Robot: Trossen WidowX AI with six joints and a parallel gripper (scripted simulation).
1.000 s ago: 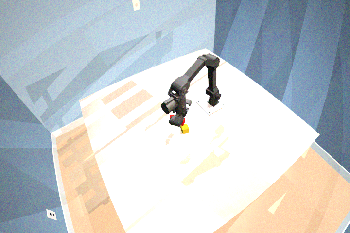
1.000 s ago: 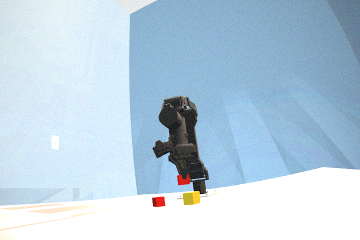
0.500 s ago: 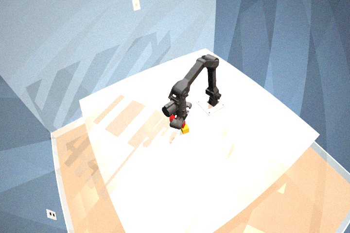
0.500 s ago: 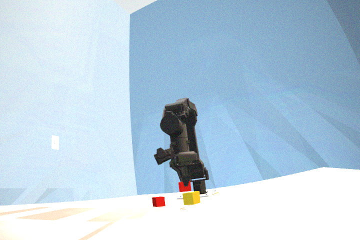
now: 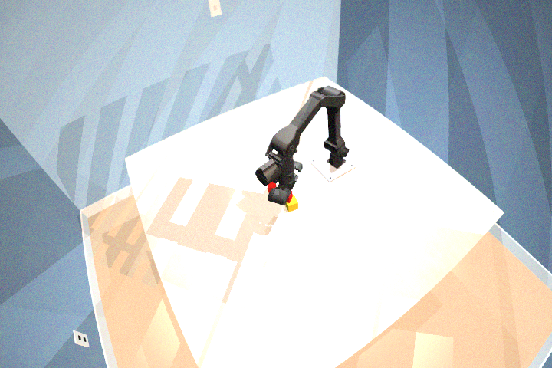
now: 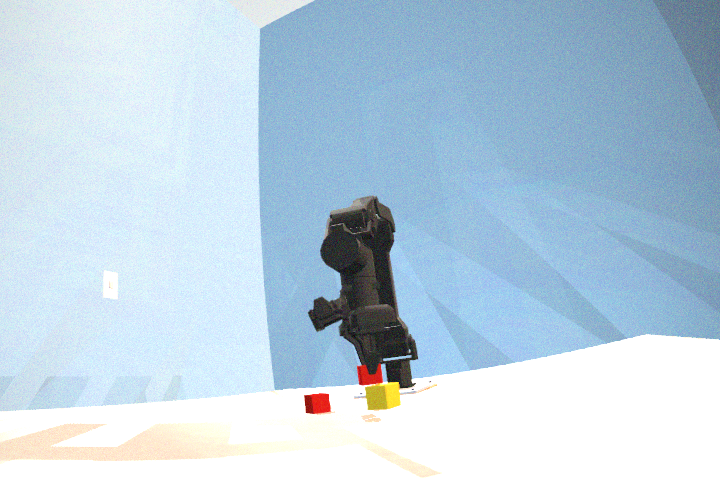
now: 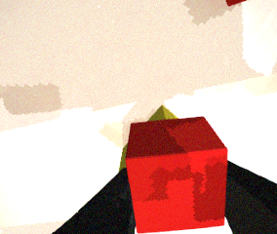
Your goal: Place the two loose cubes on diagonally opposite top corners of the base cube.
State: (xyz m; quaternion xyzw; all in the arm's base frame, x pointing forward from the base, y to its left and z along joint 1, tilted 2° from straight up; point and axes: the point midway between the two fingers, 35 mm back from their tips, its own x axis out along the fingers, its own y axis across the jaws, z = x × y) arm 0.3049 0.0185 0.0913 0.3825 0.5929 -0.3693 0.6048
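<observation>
Now: gripper tip 4 cm above the yellow base cube, 1 cm to the right of it and 1 cm past it.
</observation>
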